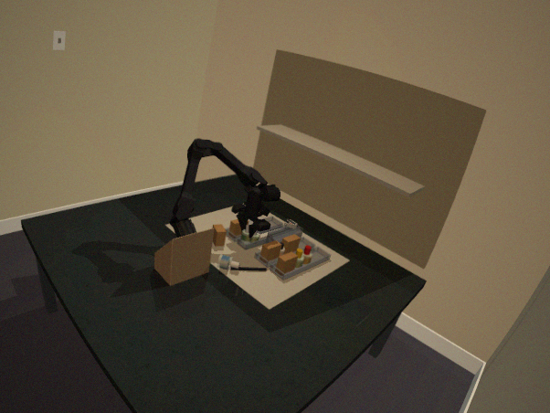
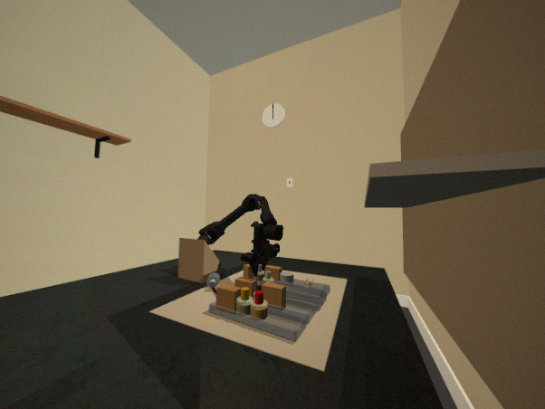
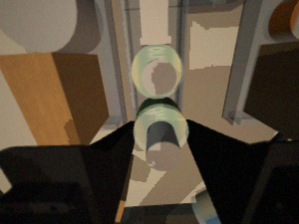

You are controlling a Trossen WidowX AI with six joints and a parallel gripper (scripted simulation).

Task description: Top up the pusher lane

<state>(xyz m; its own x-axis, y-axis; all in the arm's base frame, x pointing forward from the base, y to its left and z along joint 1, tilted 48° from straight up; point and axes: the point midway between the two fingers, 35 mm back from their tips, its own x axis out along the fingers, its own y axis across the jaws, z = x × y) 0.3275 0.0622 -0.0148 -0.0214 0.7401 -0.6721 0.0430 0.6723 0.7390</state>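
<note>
My gripper tip is 10 cm short of the grey cylinder, 8 cm to the right of it and 3 cm above it. The rest, counted from my gripper tip: wall shelf 51 cm ahead, 31 cm above; then black pen 10 cm behind, 14 cm to the right, 5 cm below.
</note>
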